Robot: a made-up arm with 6 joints. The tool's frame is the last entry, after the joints. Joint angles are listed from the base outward. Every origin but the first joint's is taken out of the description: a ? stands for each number. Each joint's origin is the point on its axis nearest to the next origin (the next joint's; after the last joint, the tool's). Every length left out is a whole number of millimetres.
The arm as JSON. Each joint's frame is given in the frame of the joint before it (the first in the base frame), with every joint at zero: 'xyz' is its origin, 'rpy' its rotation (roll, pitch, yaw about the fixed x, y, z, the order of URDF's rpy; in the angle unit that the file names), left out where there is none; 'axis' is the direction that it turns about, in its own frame. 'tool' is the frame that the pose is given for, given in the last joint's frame.
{
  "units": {
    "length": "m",
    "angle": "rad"
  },
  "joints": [
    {
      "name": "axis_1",
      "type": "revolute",
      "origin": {
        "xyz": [
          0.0,
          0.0,
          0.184
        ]
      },
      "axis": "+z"
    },
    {
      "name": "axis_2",
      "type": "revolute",
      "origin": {
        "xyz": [
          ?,
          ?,
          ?
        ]
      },
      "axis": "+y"
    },
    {
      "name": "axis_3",
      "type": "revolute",
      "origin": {
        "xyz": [
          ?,
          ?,
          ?
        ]
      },
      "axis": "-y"
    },
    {
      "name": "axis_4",
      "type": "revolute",
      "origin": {
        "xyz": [
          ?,
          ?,
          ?
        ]
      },
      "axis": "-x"
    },
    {
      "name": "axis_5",
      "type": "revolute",
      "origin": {
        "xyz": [
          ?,
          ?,
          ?
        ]
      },
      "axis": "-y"
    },
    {
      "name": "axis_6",
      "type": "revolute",
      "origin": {
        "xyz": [
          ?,
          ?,
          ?
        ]
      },
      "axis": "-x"
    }
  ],
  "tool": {
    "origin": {
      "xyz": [
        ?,
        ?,
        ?
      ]
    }
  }
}
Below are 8 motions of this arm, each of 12 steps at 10 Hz.
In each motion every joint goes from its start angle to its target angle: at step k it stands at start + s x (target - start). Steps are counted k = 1, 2, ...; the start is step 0. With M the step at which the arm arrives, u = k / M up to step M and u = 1 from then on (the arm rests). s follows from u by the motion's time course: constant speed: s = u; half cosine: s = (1 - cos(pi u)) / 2; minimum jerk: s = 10 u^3 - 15 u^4 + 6 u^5.
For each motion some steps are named. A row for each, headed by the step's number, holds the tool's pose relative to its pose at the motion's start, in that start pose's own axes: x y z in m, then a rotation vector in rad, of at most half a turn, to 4 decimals.
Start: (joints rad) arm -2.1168 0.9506 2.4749 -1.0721 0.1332 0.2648
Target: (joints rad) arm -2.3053 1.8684 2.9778 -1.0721 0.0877 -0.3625
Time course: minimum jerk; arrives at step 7
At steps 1, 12:
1: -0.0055 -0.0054 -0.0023 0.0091 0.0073 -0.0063
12: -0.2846 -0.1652 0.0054 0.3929 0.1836 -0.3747

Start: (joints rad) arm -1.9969 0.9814 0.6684 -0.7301 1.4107 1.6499
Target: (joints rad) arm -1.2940 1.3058 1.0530 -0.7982 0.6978 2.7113
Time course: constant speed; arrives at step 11
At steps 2, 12:
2: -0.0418 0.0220 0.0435 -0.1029 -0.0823 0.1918
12: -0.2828 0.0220 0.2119 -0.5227 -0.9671 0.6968

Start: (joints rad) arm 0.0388 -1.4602 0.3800 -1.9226 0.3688 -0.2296
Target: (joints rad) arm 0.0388 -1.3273 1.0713 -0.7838 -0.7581 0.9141
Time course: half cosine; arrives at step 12
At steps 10, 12:
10: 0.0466 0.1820 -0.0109 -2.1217 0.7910 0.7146
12: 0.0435 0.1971 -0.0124 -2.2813 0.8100 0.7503

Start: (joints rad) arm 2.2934 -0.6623 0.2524 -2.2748 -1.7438 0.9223
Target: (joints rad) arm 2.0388 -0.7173 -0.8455 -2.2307 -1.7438 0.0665
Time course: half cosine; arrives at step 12
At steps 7, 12:
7: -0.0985 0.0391 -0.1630 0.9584 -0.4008 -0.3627
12: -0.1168 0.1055 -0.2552 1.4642 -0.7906 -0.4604

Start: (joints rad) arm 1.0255 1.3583 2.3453 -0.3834 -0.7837 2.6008
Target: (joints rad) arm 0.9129 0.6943 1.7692 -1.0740 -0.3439 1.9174
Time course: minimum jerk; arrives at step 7
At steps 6, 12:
6: -0.0300 -0.1149 -0.0902 1.1313 0.0861 -0.6383
12: -0.0319 -0.1181 -0.0915 1.1586 0.0840 -0.6541

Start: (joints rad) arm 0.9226 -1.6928 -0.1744 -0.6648 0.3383 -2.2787
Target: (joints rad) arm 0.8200 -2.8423 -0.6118 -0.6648 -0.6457 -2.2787
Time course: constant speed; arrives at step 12
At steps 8, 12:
8: -0.1519 0.0334 -0.0726 -0.0646 0.0446 -0.4135
12: -0.2222 0.0410 -0.0640 -0.1690 0.0583 -0.6096

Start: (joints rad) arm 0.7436 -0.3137 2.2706 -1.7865 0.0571 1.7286
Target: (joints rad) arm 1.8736 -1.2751 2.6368 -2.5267 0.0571 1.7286
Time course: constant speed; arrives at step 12
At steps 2, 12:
2: 0.0414 -0.0450 0.1042 0.2185 -0.2278 -0.1410
12: -0.2526 -0.4159 0.5062 0.5217 -1.5566 -0.6077

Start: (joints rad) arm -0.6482 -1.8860 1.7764 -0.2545 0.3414 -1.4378
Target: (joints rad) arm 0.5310 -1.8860 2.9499 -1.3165 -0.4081 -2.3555
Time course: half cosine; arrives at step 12
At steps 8, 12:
8: -0.0693 0.3412 0.2010 0.6716 0.1608 0.3644
12: -0.1202 0.4387 0.1653 0.7349 0.3901 0.2070

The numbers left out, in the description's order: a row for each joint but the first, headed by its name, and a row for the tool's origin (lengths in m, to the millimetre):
axis_2: 0.0 0.0 0.0
axis_3: 0.0 0.0 0.262
axis_4: 0.276 0.0 0.0
axis_5: 0.0 -0.105 0.0
axis_6: 0.0 0.0 0.0
tool: 0.0 0.0 0.0

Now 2 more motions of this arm.
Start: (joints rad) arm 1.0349 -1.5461 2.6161 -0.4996 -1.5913 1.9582
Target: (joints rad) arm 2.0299 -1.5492 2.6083 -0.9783 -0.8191 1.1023
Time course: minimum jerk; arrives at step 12
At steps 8, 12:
8: -0.2504 0.1687 -0.1416 0.8505 0.4391 -0.8620
12: -0.3294 0.2153 -0.1389 0.9739 0.4896 -1.1632

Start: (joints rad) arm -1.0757 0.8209 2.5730 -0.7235 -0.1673 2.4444
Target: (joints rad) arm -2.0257 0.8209 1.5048 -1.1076 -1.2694 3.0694
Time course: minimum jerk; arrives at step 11
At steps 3, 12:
3: -0.0097 0.0349 -0.0207 -0.1308 -0.1396 0.2320
12: -0.2183 0.0594 -0.2990 -0.2430 -0.7485 1.5979

